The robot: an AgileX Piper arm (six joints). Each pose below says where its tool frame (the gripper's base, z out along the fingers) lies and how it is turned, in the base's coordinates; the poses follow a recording.
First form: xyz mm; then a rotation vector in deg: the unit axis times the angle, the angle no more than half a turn.
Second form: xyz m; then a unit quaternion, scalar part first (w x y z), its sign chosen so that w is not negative. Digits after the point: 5 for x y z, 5 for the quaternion.
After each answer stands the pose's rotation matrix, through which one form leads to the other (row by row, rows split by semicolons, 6 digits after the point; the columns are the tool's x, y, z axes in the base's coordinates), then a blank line. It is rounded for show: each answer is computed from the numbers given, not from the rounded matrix.
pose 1, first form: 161.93 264.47 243.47 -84.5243 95.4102 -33.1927
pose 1, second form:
0.16193 0.26447 0.24347 0.40900 -0.58559 0.66101 -0.22996
0.020381 -0.586047 0.810021; -0.962258 0.208411 0.174996; -0.271373 -0.783016 -0.559681

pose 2, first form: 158.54 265.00 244.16 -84.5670 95.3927 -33.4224
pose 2, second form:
0.15854 0.26500 0.24416 0.40842 -0.58573 0.66071 -0.23149
0.019758 -0.584899 0.810866; -0.963075 0.206675 0.172547; -0.268508 -0.784334 -0.559218

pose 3, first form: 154.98 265.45 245.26 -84.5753 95.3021 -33.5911
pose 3, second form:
0.15498 0.26545 0.24526 0.40855 -0.58582 0.66012 -0.23267
0.020206 -0.583307 0.812000; -0.963545 0.205354 0.171495; -0.266782 -0.785864 -0.557893

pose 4, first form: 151.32 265.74 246.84 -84.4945 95.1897 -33.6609
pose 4, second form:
0.15132 0.26574 0.24684 0.40947 -0.58551 0.65962 -0.23326
0.020979 -0.581408 0.813342; -0.963455 0.205540 0.171779; -0.267048 -0.787222 -0.555848

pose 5, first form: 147.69 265.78 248.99 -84.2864 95.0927 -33.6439
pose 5, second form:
0.14769 0.26578 0.24899 0.41113 -0.58451 0.65945 -0.23332
0.021367 -0.579076 0.814993; -0.962767 0.207813 0.172898; -0.269488 -0.788343 -0.553075

